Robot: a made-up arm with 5 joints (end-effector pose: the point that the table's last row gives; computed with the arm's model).
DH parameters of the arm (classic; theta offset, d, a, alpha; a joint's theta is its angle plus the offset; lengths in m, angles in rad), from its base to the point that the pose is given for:
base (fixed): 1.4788 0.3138 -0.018 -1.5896
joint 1: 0 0.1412 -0.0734 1.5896
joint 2: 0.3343 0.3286 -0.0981 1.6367
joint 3: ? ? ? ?
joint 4: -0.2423 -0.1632 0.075 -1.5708
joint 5: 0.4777 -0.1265 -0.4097 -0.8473
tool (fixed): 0.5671 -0.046 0 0
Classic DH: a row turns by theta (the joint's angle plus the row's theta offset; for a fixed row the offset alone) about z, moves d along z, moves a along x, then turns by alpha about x.
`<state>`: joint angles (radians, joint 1 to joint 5).
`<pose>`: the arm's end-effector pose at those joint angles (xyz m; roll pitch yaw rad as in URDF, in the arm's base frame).
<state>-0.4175 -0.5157 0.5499 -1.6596 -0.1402</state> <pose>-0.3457 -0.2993 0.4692 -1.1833 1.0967 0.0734</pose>
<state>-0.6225 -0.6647 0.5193 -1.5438 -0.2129</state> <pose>-0.3736 -0.2916 0.3765 -0.9551 1.0246 0.1544</pose>
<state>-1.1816 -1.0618 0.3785 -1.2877 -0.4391</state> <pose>-0.4286 -0.1695 0.2012 -0.4475 1.0188 0.2943</pose>
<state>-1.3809 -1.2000 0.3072 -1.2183 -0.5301</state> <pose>-0.4461 -0.1105 0.1742 -0.2437 1.0626 0.4168</pose>
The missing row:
joint 3: 0 0.1902 -0.0508 -1.6367
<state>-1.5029 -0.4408 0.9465 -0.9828 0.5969</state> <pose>-0.0586 -0.3014 -0.1576 -0.7676 -0.4586 1.1890</pose>
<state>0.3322 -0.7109 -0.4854 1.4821 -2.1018</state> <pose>-0.1123 -0.4531 0.2029 -1.3592 -0.2410 1.3372</pose>
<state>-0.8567 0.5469 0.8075 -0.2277 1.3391</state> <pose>0.2735 -0.3562 0.7316 -2.8091 0.6064 1.4704</pose>
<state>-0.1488 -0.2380 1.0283 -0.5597 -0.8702</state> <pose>-0.0872 -0.0966 0.1390 -1.1828 -0.2984 0.1014</pose>
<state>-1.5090 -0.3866 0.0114 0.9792 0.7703</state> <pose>0.1352 -0.5880 0.1986 -3.0303 -0.1607 1.1309</pose>
